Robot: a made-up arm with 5 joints.
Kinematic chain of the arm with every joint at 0, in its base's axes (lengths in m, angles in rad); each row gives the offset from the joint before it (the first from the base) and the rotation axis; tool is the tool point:
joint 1: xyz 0 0 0.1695 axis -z
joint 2: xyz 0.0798 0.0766 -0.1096 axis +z
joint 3: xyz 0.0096 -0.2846 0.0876 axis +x
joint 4: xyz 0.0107 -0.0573 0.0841 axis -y
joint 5: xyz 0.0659 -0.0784 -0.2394 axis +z
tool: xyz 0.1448 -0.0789 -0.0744
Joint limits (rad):
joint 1: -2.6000..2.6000
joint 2: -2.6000..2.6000
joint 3: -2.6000..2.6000
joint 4: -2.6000..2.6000
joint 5: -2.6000..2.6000
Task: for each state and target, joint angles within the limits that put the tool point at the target. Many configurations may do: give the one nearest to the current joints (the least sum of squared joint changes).
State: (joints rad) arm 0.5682 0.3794 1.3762 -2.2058 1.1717
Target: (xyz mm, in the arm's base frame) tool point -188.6 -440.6 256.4
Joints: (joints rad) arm 0.4363 0.4722 1.0139 -2.4192 1.4327
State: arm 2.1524 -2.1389 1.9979 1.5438 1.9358
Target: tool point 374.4 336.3 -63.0
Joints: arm 2.1855 -2.1501 2.4099 1.8687 1.6853
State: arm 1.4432 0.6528 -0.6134 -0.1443 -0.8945
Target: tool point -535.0 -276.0 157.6
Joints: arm 1.3848 0.2480 -0.6605 -0.4415 -1.1829
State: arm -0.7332 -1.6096 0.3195 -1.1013 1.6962
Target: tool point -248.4 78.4 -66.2
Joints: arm -0.7262 -1.6065 0.2645 -0.9167 1.5552
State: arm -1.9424 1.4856 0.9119 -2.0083 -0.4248
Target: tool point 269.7 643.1 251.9
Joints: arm -1.7777 1.2790 0.3572 -2.4215 -0.4288
